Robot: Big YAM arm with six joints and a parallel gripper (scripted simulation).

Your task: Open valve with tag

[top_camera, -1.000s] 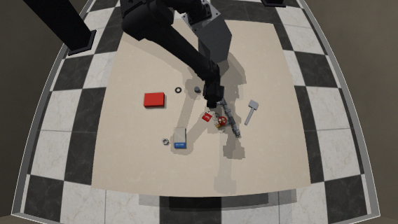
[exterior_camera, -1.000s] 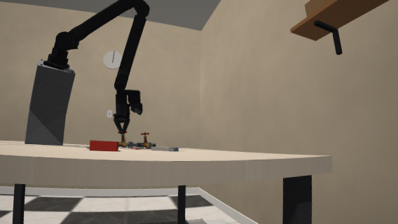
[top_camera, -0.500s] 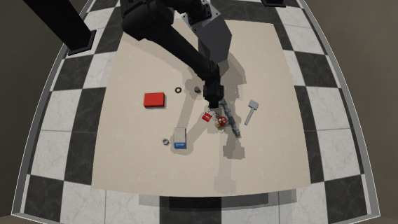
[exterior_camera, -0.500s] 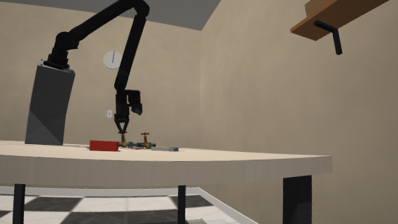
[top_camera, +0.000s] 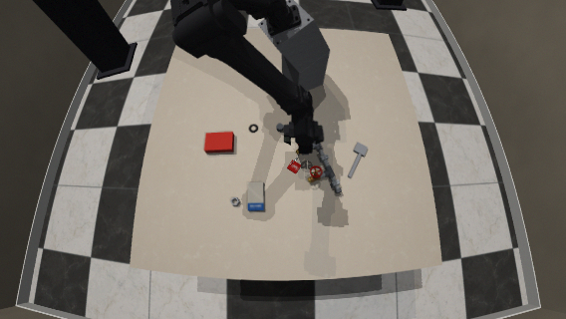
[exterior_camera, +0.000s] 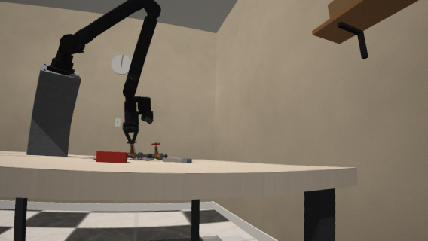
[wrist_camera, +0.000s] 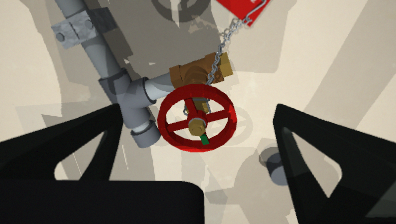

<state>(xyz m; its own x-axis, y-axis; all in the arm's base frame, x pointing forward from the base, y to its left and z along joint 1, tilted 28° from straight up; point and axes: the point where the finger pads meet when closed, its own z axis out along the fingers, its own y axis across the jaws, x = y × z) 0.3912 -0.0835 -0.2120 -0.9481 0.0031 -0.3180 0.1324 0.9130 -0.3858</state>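
Right now the red tag is 80 mm below my hand, 60 mm ahead of it and 50 mm to the right of it. Also, from my hand: blue box 210 mm to the right, 160 mm ahead, 70 mm below; red block 340 mm to the right, 80 mm behind, 70 mm below; grey hammer-like tool 230 mm to the left, 80 mm below, 60 mm ahead.
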